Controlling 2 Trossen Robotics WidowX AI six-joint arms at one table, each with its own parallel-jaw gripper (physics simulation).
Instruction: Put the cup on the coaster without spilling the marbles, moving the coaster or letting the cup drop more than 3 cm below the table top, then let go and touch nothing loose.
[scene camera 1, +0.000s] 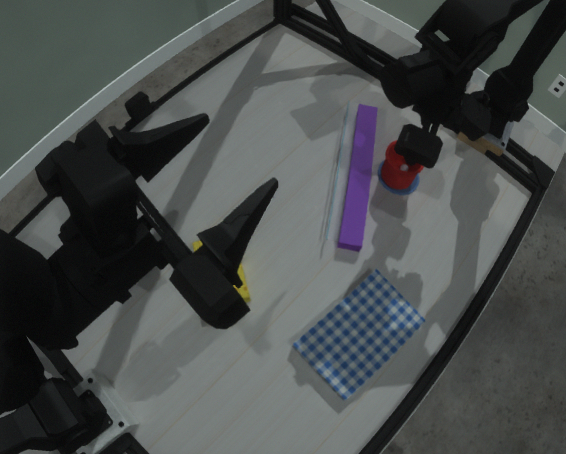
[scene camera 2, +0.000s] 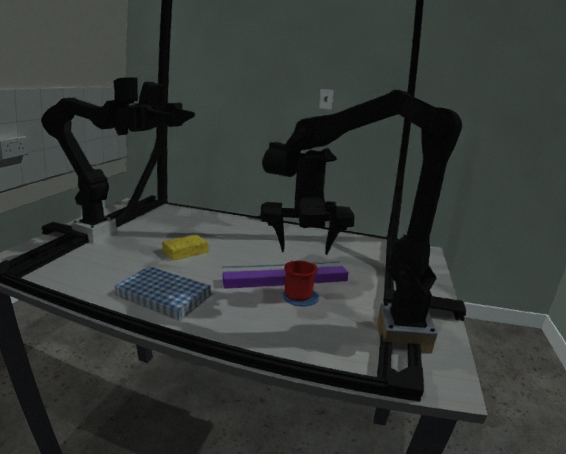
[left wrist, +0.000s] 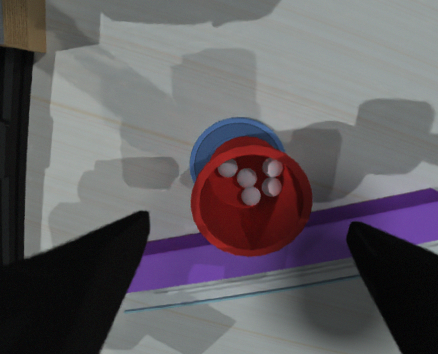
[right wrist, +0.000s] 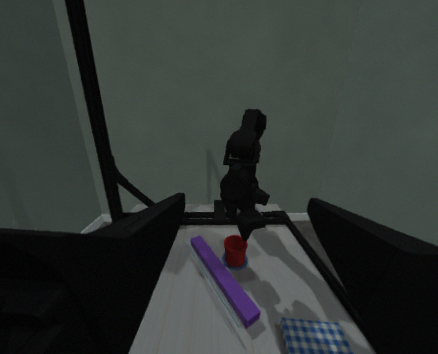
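Seen in the pictures: left gripper, fingertip midpoint: (scene camera 2: 304, 252) (left wrist: 249, 226) (right wrist: 238, 230); right gripper, fingertip midpoint: (scene camera 1: 239, 146) (scene camera 2: 184, 115) (right wrist: 245, 201); left arm's base, origin of the base link: (scene camera 2: 408, 317); right arm's base, origin of the base link: (scene camera 1: 86, 417) (scene camera 2: 93, 220).
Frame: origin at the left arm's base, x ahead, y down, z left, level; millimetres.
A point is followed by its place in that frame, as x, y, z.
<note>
A red cup (scene camera 1: 400, 176) {256, -7, -115} (scene camera 2: 299, 282) {224, -4, -91} (left wrist: 250, 225) {233, 6, -152} (right wrist: 235, 253) {255, -13, -132} stands upright on the round blue coaster (scene camera 1: 411, 187) {229, 44, -88} (scene camera 2: 301, 302) {215, 44, -89} (left wrist: 230, 131) {207, 44, -91} (right wrist: 226, 263) {233, 44, -152}. Several pale marbles (left wrist: 246, 178) {225, 21, -121} lie inside the cup. My left gripper (scene camera 2: 305, 252) {220, -64, -115} (left wrist: 249, 226) {220, -64, -115} is open and empty above the cup, its fingertips over the rim and clear of it in scene camera 2. In scene camera 1 part of the cup is hidden under this gripper. My right gripper (scene camera 1: 240, 150) {532, -328, -220} (scene camera 2: 193, 115) {532, -328, -220} is open and empty, high over the far side of the table from the cup.
A purple bar (scene camera 1: 358, 177) {284, 21, -179} (scene camera 2: 252, 278) {334, 25, -136} (left wrist: 280, 260) {267, 21, -190} (right wrist: 225, 282) {314, 21, -174} lies close beside the coaster, with a thin clear pane behind it. A blue checked block (scene camera 1: 360, 335) {522, 23, -40} (scene camera 2: 162, 290) {508, 22, -21} (right wrist: 317, 337) {461, 22, -21} and a yellow sponge (scene camera 1: 244, 285) {553, 17, -232} (scene camera 2: 185, 247) {538, 18, -245} lie farther off.
</note>
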